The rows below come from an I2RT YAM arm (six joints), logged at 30 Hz.
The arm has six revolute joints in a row. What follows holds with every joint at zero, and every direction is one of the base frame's. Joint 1 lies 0.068 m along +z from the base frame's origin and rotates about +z. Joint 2 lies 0.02 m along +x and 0.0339 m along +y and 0.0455 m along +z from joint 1 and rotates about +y. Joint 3 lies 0.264 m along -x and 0.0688 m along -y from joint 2 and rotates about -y. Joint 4 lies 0.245 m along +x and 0.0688 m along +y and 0.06 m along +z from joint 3 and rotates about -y. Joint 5 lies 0.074 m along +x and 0.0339 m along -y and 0.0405 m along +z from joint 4 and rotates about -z. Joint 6 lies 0.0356 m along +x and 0.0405 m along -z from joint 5 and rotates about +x. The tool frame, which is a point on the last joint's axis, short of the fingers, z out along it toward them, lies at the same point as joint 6; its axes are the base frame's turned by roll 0, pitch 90 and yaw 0 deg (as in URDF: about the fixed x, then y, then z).
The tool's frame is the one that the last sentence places.
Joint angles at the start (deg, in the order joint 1, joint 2, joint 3, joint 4, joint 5, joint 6): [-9.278, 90.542, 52.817, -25.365, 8.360, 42.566]
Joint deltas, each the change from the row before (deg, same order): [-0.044, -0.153, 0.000, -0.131, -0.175, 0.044]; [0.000, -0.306, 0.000, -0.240, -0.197, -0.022]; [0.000, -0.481, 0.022, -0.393, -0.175, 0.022]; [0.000, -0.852, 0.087, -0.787, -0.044, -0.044]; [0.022, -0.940, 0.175, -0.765, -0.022, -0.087]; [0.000, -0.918, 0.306, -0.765, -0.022, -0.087]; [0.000, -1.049, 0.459, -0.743, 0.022, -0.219]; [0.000, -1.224, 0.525, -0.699, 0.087, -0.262]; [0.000, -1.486, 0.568, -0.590, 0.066, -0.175]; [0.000, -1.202, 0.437, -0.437, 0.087, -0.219]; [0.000, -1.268, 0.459, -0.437, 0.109, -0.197]
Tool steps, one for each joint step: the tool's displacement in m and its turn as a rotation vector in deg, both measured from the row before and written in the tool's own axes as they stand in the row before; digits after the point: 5 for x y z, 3 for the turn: [-0.00011, -0.00021, -0.00071, -0.125, 0.093, 0.086]; [0.00000, -0.00013, -0.00148, -0.189, 0.085, -0.013]; [-0.00011, -0.00021, -0.00239, -0.203, 0.038, 0.037]; [-0.00033, -0.00048, -0.00437, -0.134, -0.081, -0.023]; [-0.00071, -0.00011, -0.00507, -0.260, -0.236, -0.059]; [-0.00125, 0.00018, -0.00535, -0.323, -0.321, -0.025]; [-0.00202, 0.00063, -0.00647, -0.494, -0.576, -0.116]; [-0.00251, 0.00081, -0.00758, -0.632, -0.831, -0.120]; [-0.00306, 0.00101, -0.00907, -0.918, -1.125, 0.025]; [-0.00245, 0.00075, -0.00730, -0.726, -0.948, -0.053]; [-0.00259, 0.00075, -0.00774, -0.763, -1.030, -0.017]
